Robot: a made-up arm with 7 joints.
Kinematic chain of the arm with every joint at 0, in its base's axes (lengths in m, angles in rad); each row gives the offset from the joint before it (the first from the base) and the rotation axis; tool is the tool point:
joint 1: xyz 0 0 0 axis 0 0.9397 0.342
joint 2: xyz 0 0 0 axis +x
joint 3: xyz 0 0 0 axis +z
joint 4: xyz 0.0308 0 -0.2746 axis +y
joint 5: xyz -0.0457 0 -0.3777 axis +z
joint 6: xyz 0 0 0 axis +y
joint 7: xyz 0 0 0 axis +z
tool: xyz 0 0 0
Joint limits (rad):
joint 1: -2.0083..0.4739
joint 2: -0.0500..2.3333
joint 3: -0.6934..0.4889
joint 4: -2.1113..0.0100
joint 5: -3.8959..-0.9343
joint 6: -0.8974..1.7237
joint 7: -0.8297..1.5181
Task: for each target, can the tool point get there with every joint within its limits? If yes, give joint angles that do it. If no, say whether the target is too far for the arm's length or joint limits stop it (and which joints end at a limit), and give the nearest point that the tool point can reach.
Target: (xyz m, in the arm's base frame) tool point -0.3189 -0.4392 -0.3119
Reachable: no: joint limits stop it (at a limit: joint 1, joint 2, joint 3, joint 4) | nearest point -0.2872 -0.0664 -0.5817 | short by 0.461 m
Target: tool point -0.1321 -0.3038 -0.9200
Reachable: no: too far | nearest point -0.0931 -0.1486 -0.6243 | short by 0.336 m
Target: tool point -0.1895 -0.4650 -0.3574
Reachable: no: joint limits stop it (at a limit: joint 1, joint 2, joint 3) | nearest point 0.0135 -0.1997 -0.5867 | short by 0.405 m
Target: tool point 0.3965 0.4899 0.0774
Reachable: yes | joints -0.7439 1.5136 -0.4795 -0.7555 -2.9537 -0.0980 -0.4789
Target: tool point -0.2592 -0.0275 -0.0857
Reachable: no: joint limits stop it (at a limit: joint 1, joint 2, joint 3, joint 4) | nearest point -0.3322 -0.0372 0.2133 | short by 0.308 m
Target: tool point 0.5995 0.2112 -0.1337
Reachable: yes | joints -0.9652 0.5279 0.2338 -0.5336 -1.8836 1.4627 1.1007
